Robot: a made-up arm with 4 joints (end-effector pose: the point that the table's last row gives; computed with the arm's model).
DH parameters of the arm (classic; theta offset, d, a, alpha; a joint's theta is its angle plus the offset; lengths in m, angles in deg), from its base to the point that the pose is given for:
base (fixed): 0 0 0 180
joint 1: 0 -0.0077 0.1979 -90
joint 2: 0 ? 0.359 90
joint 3: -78.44 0 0.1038 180
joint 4: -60.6 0 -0.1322 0
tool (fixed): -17.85 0.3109 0 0
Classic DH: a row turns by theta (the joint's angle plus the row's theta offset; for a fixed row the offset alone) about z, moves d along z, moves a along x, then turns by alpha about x.
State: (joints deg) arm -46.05 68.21 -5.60 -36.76
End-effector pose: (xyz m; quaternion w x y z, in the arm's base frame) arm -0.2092 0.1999 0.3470 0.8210 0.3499 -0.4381 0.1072
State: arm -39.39 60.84 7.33 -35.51
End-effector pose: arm -0.1507 0.2770 0.3974 0.8619 0.3330 -0.3814 -0.0260
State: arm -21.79 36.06 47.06 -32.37
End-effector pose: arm 0.1816 0.4236 0.4855 0.8331 0.2392 -0.1964 -0.4585
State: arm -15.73 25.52 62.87 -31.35
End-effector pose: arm 0.3486 0.4223 0.4726 0.7553 0.1809 -0.1267 -0.6171
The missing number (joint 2, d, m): -0.1556
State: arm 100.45 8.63 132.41 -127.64
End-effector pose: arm -0.1584 -0.6089 0.3874 0.9972 -0.0741 0.0133 -0.0044
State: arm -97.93 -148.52 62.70 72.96
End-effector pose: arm -0.1298 0.0509 -0.4362 0.1591 -0.6667 0.6942 0.2197
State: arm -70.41 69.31 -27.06 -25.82
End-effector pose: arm -0.2068 0.0523 0.3106 0.6670 0.3228 -0.4681 0.4814
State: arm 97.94 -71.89 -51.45 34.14
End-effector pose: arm 0.0236 -0.6029 -0.2028 0.8049 0.5867 -0.0180 -0.0872
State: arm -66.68 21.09 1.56 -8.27
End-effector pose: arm -0.0918 0.3889 0.3883 0.8646 0.1133 -0.1437 0.4679
